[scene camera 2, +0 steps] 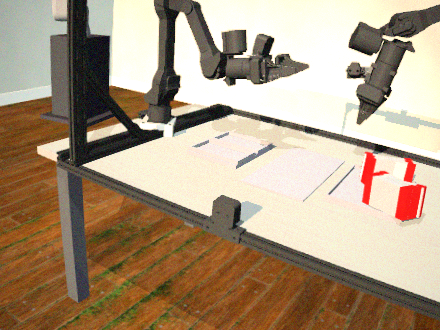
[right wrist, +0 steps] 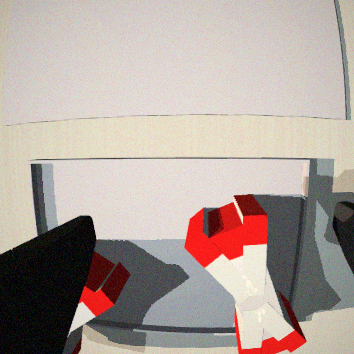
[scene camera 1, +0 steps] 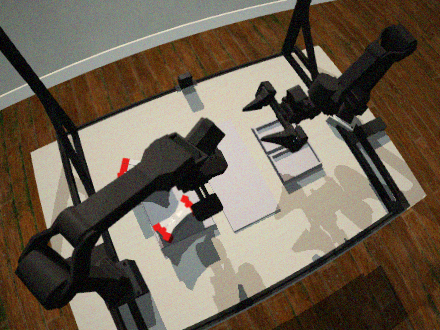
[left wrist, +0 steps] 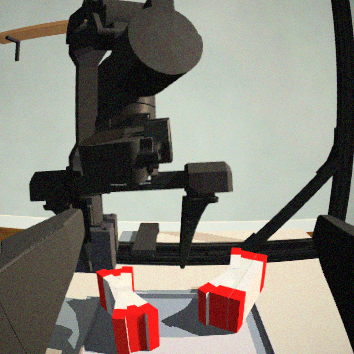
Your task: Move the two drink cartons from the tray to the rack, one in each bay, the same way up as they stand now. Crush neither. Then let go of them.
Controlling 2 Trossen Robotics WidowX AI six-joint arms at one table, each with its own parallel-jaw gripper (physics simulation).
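Places are measured from the left arm's base along level axes (x ahead, y left, z up), in metres.
Pixels of known places: left gripper, fingertip midpoint: point(scene camera 2: 302, 68) point(scene camera 1: 251, 124) point(left wrist: 203, 225); right gripper, fingertip midpoint: point(scene camera 2: 361, 121) point(right wrist: 218, 222) point(scene camera 1: 199, 184) point(left wrist: 134, 269); left arm's base, link origin: point(scene camera 2: 158, 120) point(scene camera 1: 345, 113); right arm's base, link origin: point(scene camera 1: 117, 284) point(left wrist: 89, 221).
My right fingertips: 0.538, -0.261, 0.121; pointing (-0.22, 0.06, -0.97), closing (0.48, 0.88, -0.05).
Note:
For each thing: its top centre in the pictures, then the offset to it from my right fingertips, as dx, dy, dz. "*": a spot on its surface instead.
- drink carton, top centre: point(right wrist: 253, 302) point(left wrist: 122, 288) point(scene camera 2: 390, 158) point(scene camera 1: 175, 217) +0.091, -0.018, -0.083
- tray, top centre: point(right wrist: 160, 257) point(left wrist: 177, 325) point(scene camera 2: 375, 187) point(scene camera 1: 170, 197) +0.043, -0.076, -0.141
- two-bay rack, top centre: point(scene camera 2: 232, 144) point(scene camera 1: 288, 144) -0.307, +0.137, -0.137
- small dark block, surface spot: point(scene camera 2: 226, 210) point(scene camera 1: 182, 76) * -0.325, -0.301, -0.117
One drink carton point(scene camera 1: 177, 217) point(left wrist: 122, 295) point(right wrist: 250, 280), white with red ends and narrowed at its middle, lies on the tray point(left wrist: 170, 294) point(right wrist: 150, 192). The other carton point(scene camera 1: 124, 166) point(scene camera 2: 392, 192) point(left wrist: 240, 277) point(right wrist: 100, 300) lies beside it, partly hidden by my right arm in scene camera 1 and by a finger in the right wrist view. The two-bay rack point(scene camera 1: 302, 161) point(scene camera 2: 225, 150) holds no carton. My left gripper point(scene camera 1: 254, 124) point(scene camera 2: 307, 66) is open and empty, high near the rack. My right gripper point(scene camera 2: 361, 122) point(right wrist: 218, 222) is open and empty, above the cartons.
A flat pale panel point(scene camera 1: 245, 185) point(scene camera 2: 295, 172) point(right wrist: 175, 60) lies between the tray and the rack. A small dark block point(scene camera 1: 185, 80) point(scene camera 2: 226, 210) stands at the table's edge. Black frame posts point(scene camera 1: 70, 145) point(scene camera 2: 77, 75) rise beside the table.

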